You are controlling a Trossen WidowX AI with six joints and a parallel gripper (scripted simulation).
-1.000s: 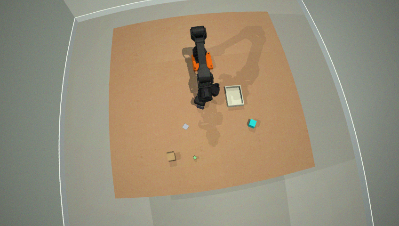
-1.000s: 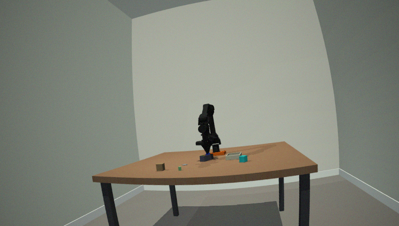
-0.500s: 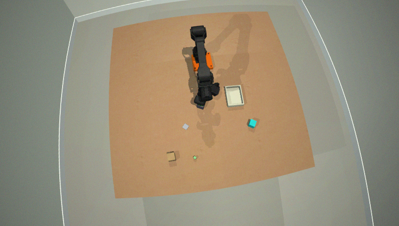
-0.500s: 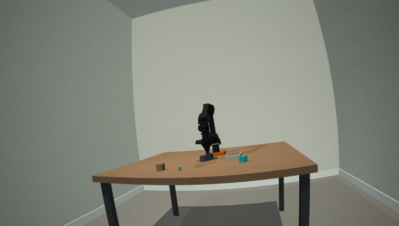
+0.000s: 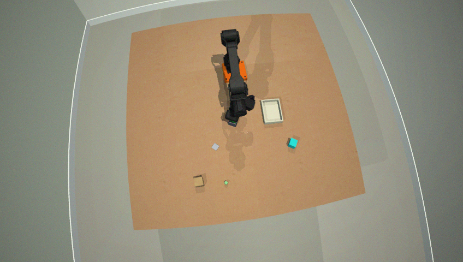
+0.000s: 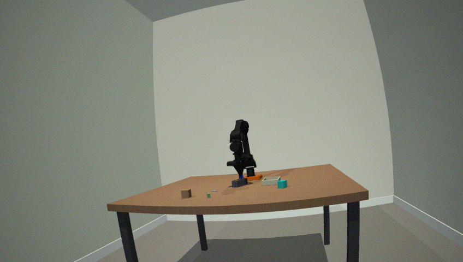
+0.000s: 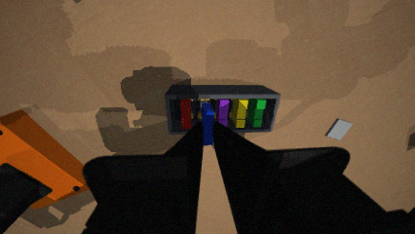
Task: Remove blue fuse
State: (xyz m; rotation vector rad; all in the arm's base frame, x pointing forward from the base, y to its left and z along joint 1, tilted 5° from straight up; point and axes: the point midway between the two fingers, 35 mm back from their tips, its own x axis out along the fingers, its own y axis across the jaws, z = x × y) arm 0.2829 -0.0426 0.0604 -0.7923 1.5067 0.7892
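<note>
Now: gripper tip 4 cm above the purple fuse, 1 cm to the left of it and 1 cm short of it. Also, from my gripper tip: red fuse (4 cm below, 2 cm behind, 1 cm to the left); then yellow fuse (4 cm below, 3 cm ahead, 2 cm to the right); then blue fuse (1 cm below).
</note>
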